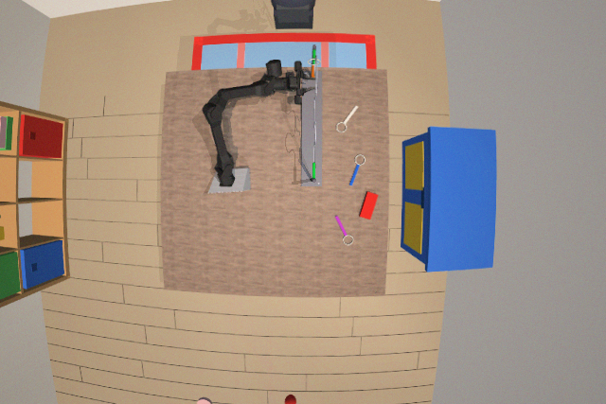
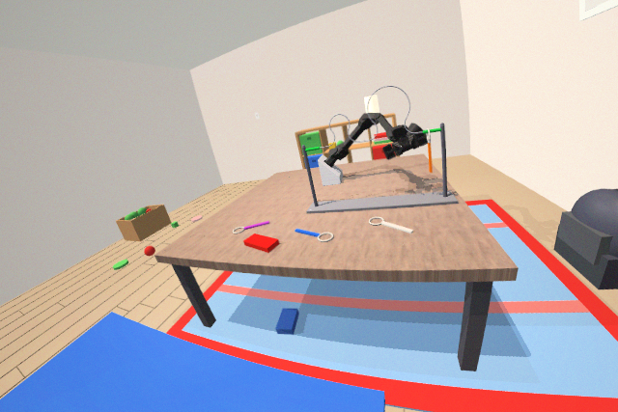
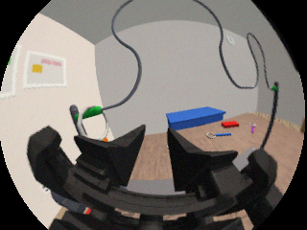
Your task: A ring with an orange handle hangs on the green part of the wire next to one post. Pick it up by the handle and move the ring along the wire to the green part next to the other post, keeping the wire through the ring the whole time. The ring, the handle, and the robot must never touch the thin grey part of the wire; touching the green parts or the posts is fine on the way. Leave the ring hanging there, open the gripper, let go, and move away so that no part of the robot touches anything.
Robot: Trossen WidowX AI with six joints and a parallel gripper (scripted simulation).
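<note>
Right now the orange-handled ring is 90 mm to the left of my gripper tip, 20 mm below it and 20 mm behind it. The rest, counted from my gripper tip: red block: 570 mm to the right, 290 mm ahead, 230 mm below; white-handled ring: 240 mm below, 170 mm ahead, 110 mm to the right; blue-handled ring: 360 mm to the right, 240 mm below, 230 mm ahead.
</note>
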